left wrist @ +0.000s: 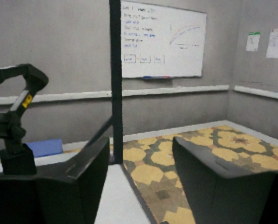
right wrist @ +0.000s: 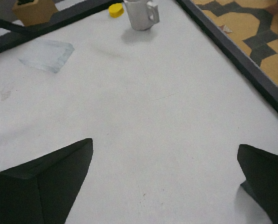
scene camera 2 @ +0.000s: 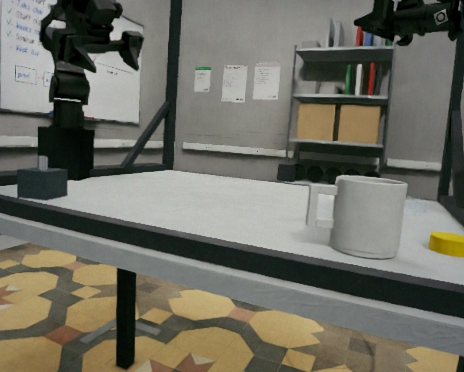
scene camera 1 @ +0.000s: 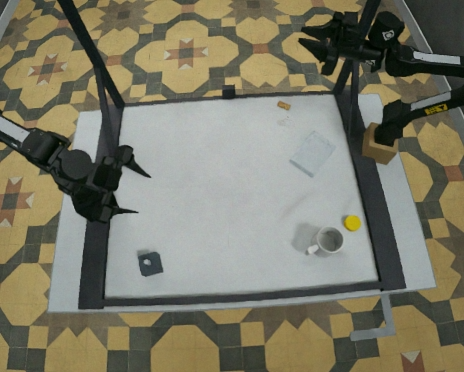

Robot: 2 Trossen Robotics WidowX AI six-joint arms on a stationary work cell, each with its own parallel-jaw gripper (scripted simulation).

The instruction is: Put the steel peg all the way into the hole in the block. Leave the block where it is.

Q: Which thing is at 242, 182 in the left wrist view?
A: My left gripper.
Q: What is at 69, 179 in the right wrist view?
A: My right gripper.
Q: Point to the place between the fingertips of my left gripper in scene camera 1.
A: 299, 34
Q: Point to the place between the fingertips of my right gripper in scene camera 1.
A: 144, 195
